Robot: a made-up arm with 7 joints.
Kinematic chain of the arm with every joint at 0, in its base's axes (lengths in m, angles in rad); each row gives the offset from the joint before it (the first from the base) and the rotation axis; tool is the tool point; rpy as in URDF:
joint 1: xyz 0 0 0.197 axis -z
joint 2: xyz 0 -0.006 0.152 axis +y
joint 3: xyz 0 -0.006 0.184 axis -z
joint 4: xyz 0 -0.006 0.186 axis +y
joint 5: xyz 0 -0.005 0.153 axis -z
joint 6: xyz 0 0 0.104 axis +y
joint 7: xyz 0 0 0.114 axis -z
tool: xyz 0 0 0 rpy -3.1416 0 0
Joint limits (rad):
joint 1: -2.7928..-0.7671
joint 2: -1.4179..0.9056
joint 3: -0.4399..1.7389
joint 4: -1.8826..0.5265
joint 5: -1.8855..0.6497
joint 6: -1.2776..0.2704
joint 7: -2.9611..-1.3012
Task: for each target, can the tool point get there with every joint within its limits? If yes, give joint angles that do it. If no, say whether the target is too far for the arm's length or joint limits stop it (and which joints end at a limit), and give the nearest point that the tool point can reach.
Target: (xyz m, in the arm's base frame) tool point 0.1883 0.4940 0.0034
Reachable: no: joint limits stop it (at a limit: joint 1, joint 2, joint 3, joint 4) | nearest point 0.3115 0.1115 0.1421 | short by 0.425 m
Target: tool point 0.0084 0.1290 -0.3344
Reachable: no: joint limits stop it (at a limit: joint 1, joint 2, joint 4) | nearest point 0.2643 -0.0261 0.0636 | short by 0.498 m
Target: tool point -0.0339 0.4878 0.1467
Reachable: no: joint limits stop it (at a limit: joint 1, joint 2, joint 3, joint 4, joint 5) | nearest point -0.0357 0.3473 0.4049 | short by 0.294 m
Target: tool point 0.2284 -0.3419 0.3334
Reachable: yes | joints -2.2969 -0.7118 0.2977 -1.6749 -0.2092 -0.8185 -1.9961
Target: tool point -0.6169 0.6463 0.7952
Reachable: no: too far | nearest point -0.4422 0.4633 0.7037 | short by 0.269 m
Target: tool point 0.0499 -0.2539 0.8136
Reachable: yes | joints -2.3099 0.1532 0.8162 -1.3378 -1.4076 -1.0932 -2.1260
